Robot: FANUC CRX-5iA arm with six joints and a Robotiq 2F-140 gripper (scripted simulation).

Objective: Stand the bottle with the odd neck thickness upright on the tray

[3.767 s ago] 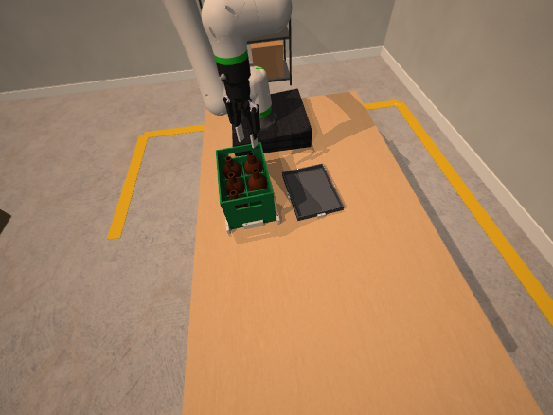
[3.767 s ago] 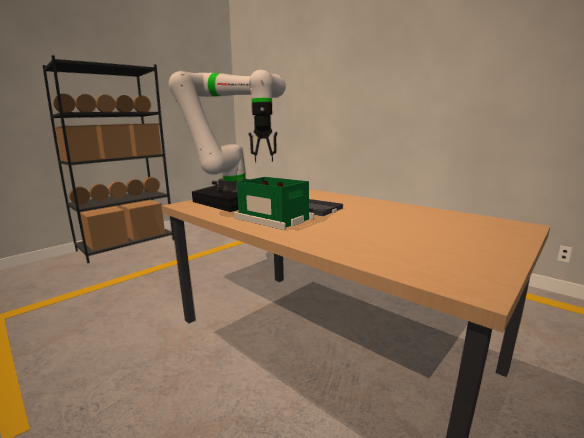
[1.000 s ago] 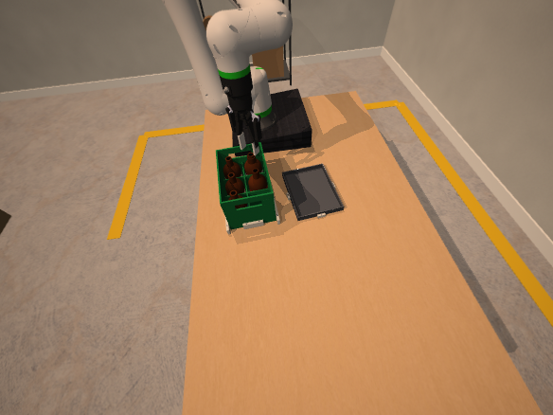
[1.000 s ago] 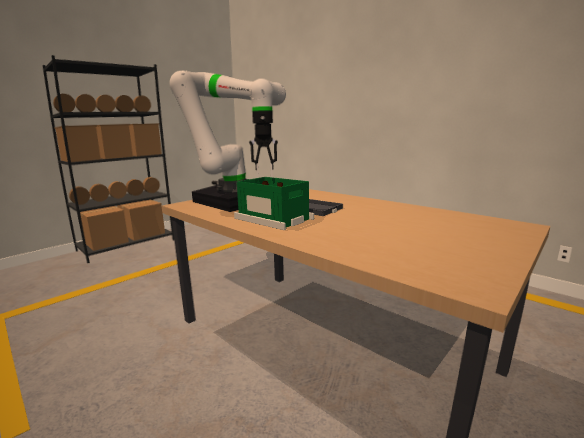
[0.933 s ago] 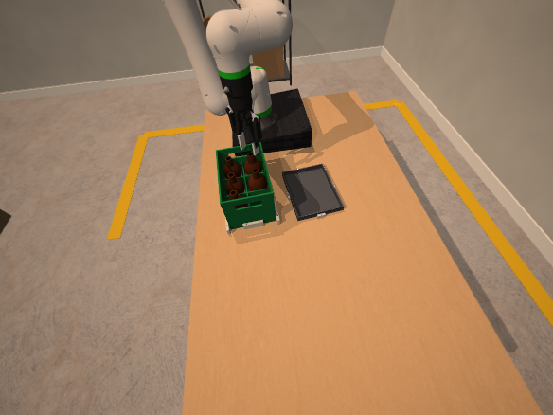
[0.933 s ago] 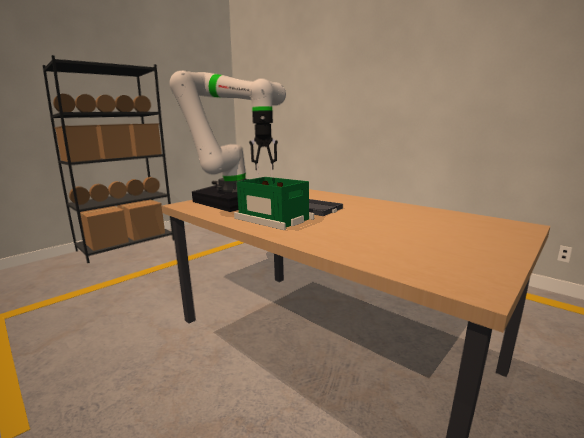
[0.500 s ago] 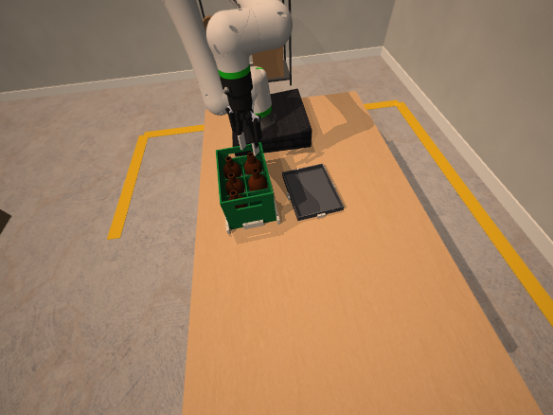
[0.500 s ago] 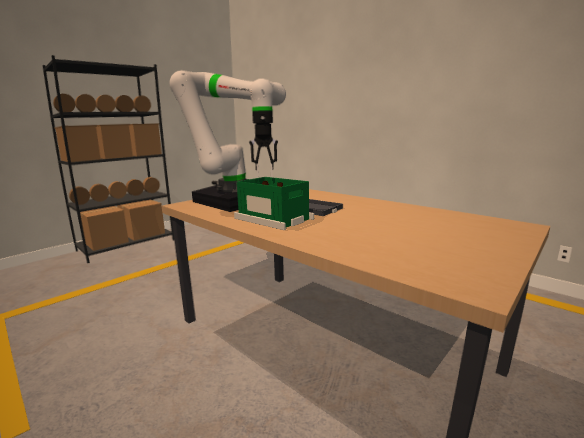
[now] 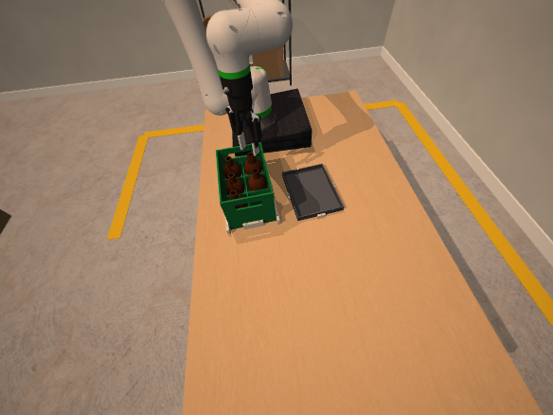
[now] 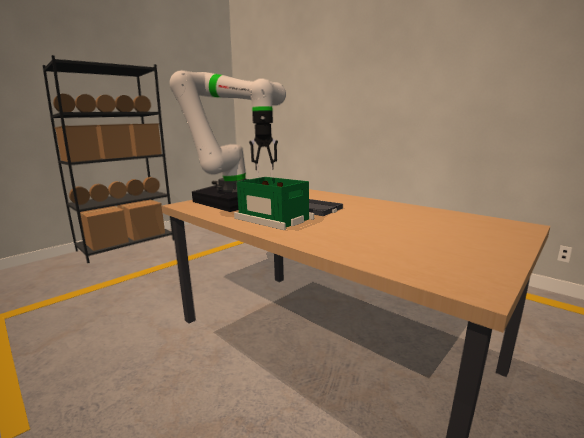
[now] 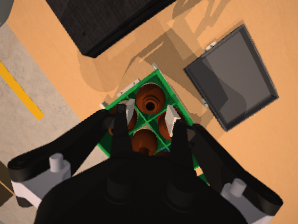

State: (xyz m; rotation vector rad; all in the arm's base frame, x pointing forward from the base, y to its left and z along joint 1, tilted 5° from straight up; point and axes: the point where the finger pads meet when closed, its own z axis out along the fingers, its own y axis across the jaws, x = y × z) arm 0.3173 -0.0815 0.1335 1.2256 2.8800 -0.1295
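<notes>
My hand is 130 mm above the glass bottle. Round my hand: dark grey tray (120 mm ahead, 220 mm to the left, 200 mm below); then green crate (90 mm ahead, 40 mm to the right, 130 mm below).
</notes>
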